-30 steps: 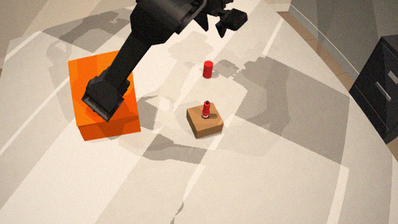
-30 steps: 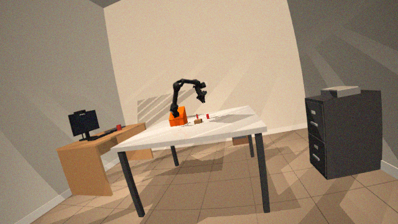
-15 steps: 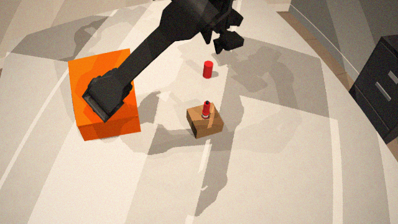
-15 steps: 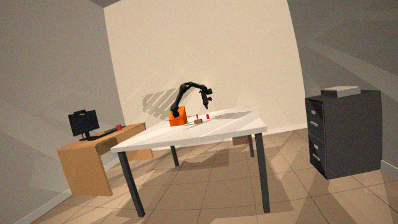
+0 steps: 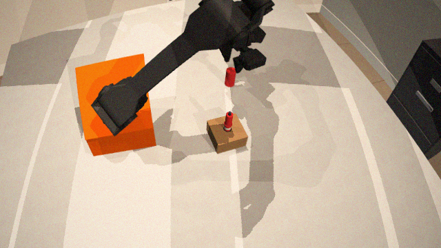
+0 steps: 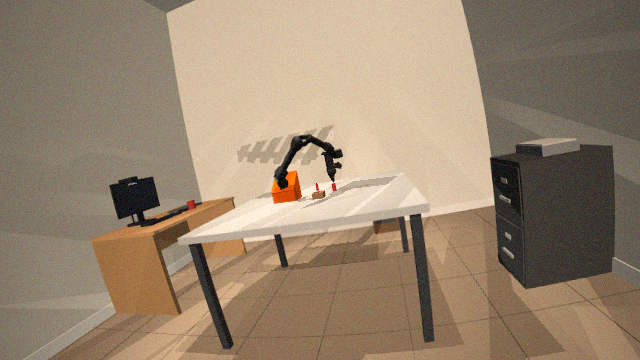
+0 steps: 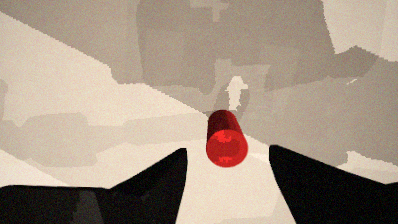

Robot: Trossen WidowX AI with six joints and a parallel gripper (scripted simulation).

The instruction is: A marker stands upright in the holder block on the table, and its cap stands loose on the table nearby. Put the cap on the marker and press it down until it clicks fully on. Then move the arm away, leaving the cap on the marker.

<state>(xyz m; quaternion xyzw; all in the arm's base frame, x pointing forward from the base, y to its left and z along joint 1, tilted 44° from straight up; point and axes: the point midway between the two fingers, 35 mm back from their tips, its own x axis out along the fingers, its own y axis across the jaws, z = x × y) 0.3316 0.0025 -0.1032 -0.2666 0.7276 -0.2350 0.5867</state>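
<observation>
My gripper tip is now 4 cm above the marker cap.
</observation>
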